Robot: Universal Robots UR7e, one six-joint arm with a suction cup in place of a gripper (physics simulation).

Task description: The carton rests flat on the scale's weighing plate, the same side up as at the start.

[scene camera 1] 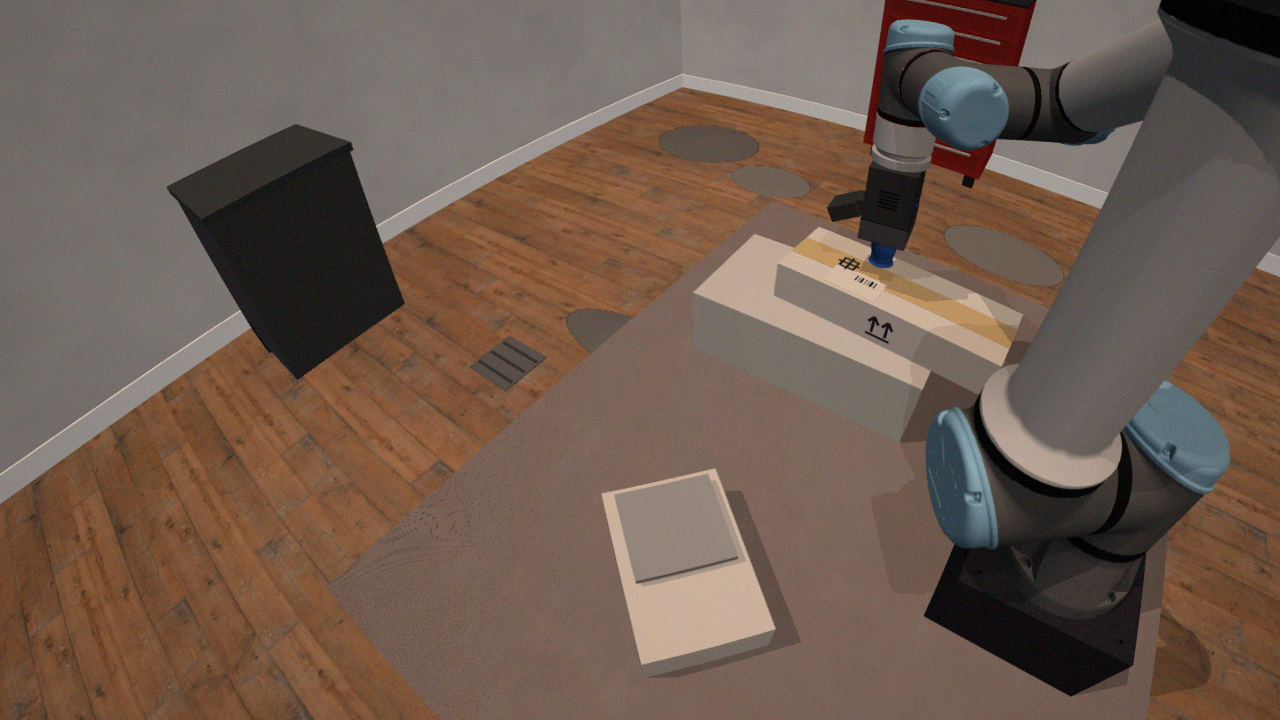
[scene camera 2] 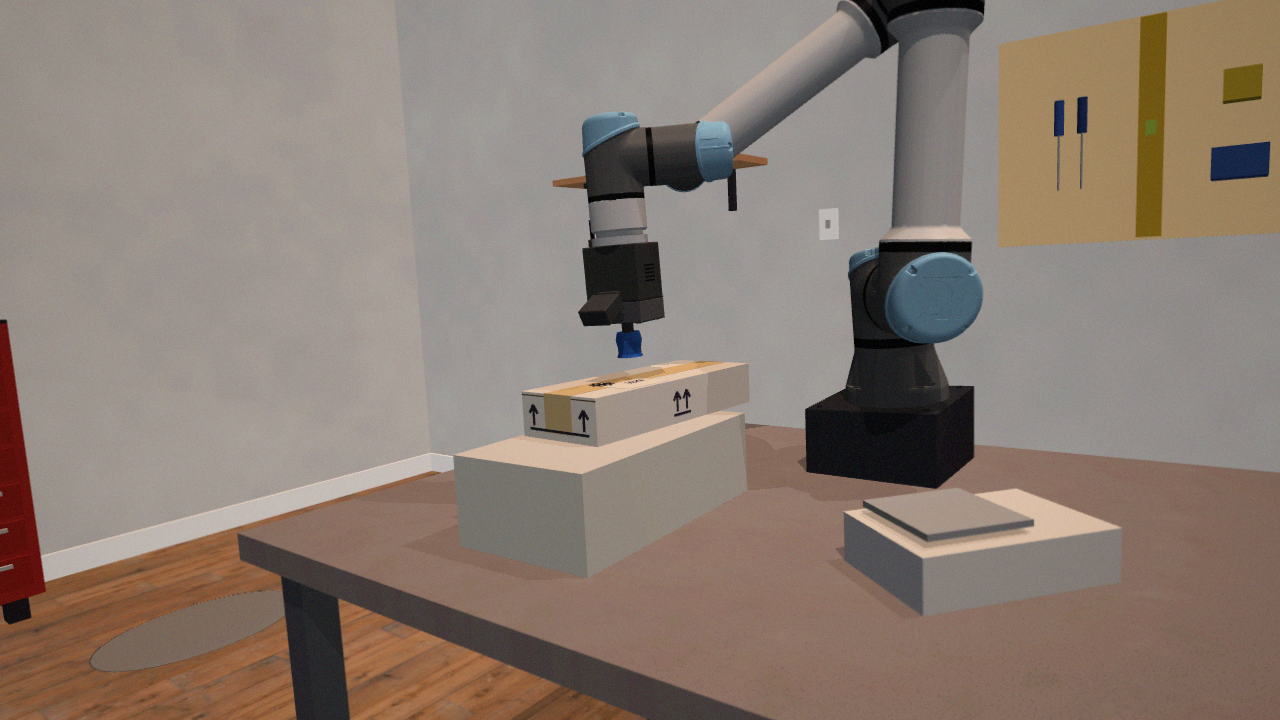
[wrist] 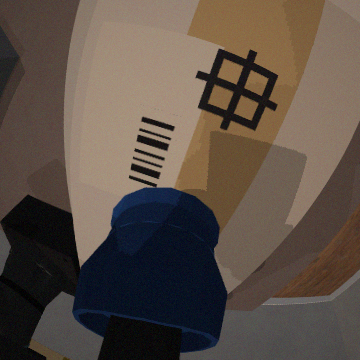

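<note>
The long white carton lies flat on a pale block, tape and label upward, side arrows pointing up. One end overhangs the block towards the robot base. The blue suction cup, my gripper, points down over the carton's top, near the tape and barcode; in scene camera 2 a small gap shows between them. It is open and holds nothing. The scale stands apart on the table, its grey weighing plate bare.
The robot's black base stands on the table, behind the block and scale in scene camera 2. A black cabinet and a red drawer cabinet stand on the floor beyond the table.
</note>
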